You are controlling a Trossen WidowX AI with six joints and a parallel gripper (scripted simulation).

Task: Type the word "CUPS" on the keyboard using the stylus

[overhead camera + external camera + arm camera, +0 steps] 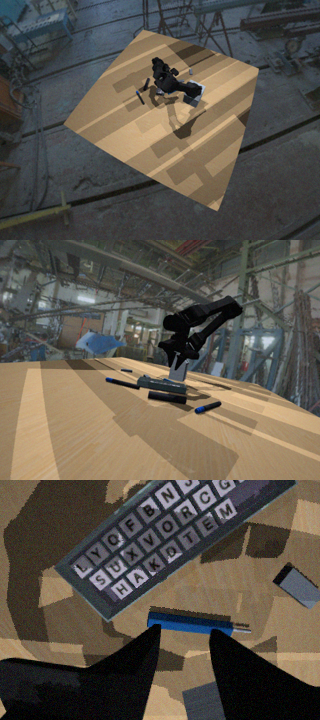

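The blue stylus is 70 mm below my gripper tip, 70 mm behind it and 20 mm to the right of it. From my gripper tip the other things lie so: stylus tip 90 mm behind, 70 mm below, 50 mm to the right.
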